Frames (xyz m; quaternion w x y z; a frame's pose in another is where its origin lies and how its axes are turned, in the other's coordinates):
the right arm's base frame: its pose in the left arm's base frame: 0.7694 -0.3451 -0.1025 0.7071 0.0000 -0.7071 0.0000
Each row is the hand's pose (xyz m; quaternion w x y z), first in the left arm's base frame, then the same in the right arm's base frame.
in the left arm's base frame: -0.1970 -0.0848 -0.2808 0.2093 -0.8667 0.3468 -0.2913
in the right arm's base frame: -0.1783 0.2603 0.9664 0.0972 0.8188 -0.3932 -0.4068
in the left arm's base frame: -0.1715 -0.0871 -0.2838 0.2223 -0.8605 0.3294 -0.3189
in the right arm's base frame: -0.1813 0.2580 0.9409 0.0757 0.8339 -0.3901 -0.3830
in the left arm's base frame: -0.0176 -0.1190 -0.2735 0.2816 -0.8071 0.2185 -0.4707
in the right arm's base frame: -0.1710 0.2261 0.7870 0.0446 -0.9035 0.3536 0.2379
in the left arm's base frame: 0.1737 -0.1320 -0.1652 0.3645 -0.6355 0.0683 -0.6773
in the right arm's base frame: -0.0627 0.2131 0.5957 0.2094 -0.9282 0.3060 -0.0296
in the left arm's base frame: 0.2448 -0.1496 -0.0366 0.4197 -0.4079 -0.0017 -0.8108
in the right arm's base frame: 0.0659 0.1955 0.5246 0.2980 -0.8618 0.2956 -0.2849
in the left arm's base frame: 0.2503 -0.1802 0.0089 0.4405 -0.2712 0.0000 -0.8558
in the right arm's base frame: 0.1114 0.1649 0.5191 0.3115 -0.7969 0.3115 -0.4134
